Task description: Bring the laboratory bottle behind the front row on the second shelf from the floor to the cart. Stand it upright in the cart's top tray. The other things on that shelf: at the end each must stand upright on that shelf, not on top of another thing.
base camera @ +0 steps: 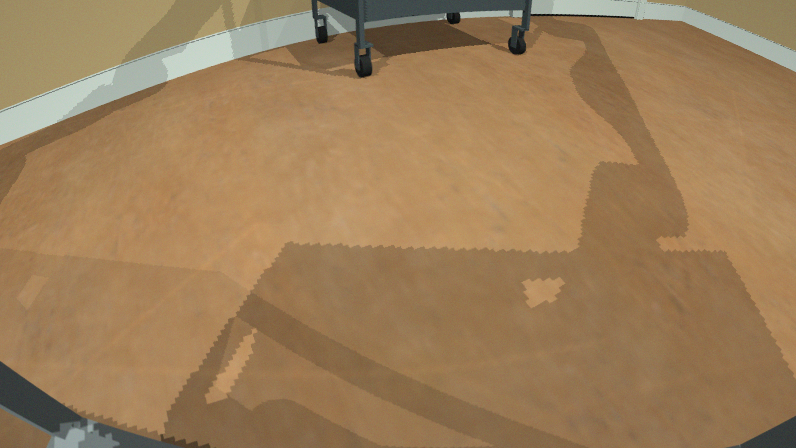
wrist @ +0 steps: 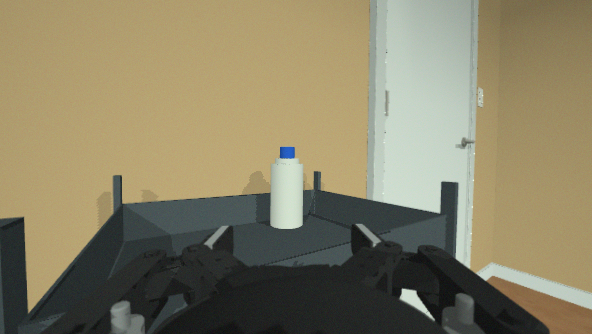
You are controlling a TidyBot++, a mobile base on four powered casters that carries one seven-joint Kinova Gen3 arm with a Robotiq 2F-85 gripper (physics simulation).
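Frame: origin at the arm's base, x ahead, y left, z up, level; millimetres.
Seen in the pictures: gripper, fingertip midpoint: (wrist: 292, 237).
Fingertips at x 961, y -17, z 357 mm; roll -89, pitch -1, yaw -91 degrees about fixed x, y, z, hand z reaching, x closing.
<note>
A point is followed by its place in that frame.
The laboratory bottle (wrist: 286, 195) @(x 1266, y -13, z 338 mm), white with a blue cap, stands upright in the top tray of the cart (wrist: 190, 215) @(x 1247, y 180, z 300 mm) in the wrist view, towards the tray's far side. My gripper (wrist: 292, 237) @(x 961, y -17, z 357 mm) is open and empty. It is on the near side of the bottle, apart from it, with the bottle in line between the two fingertips. In the base camera view the lower part of the cart (base camera: 445, 6) @(x 1003, y -52, z -250 mm) shows at the top, on its casters. The shelf and the other things on it do not show in these views.
A tan wall (wrist: 200, 90) @(x 1311, y 185, z 570 mm) with a white baseboard (base camera: 200, 52) @(x 1071, y 585, z -346 mm) is behind the cart. A white door (wrist: 425, 90) @(x 1745, y -631, z 734 mm) is at the right of the wrist view. Shadows fall across the brown floor (base camera: 389, 155) @(x 619, y 43, z -397 mm) in front of the cart.
</note>
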